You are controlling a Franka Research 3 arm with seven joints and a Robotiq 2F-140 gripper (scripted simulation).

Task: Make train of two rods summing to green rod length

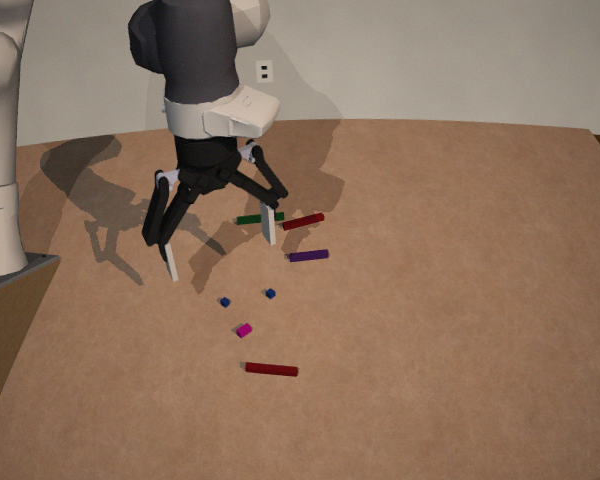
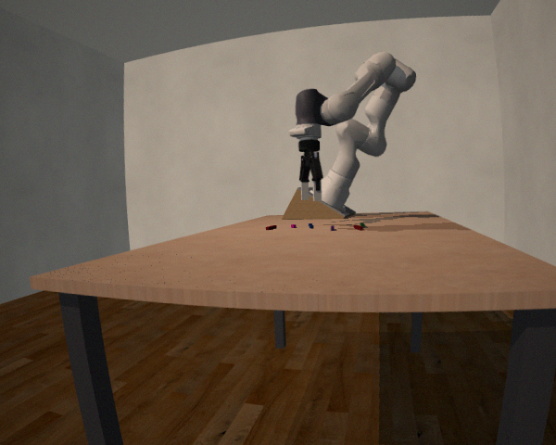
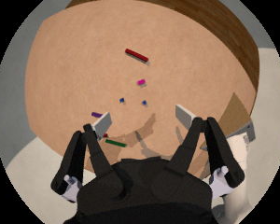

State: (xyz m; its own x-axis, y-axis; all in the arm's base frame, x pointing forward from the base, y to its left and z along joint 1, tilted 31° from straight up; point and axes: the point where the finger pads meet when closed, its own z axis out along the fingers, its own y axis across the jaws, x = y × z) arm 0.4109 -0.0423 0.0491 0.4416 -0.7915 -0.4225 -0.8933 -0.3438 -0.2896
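The magenta rod is 100 mm below my hand, 60 mm to the right of it and 20 mm ahead of it. From my hand the other things lie so: purple rod 120 mm ahead, 100 mm below, 90 mm to the left; then green rod 180 mm to the left, 100 mm below, 50 mm ahead.
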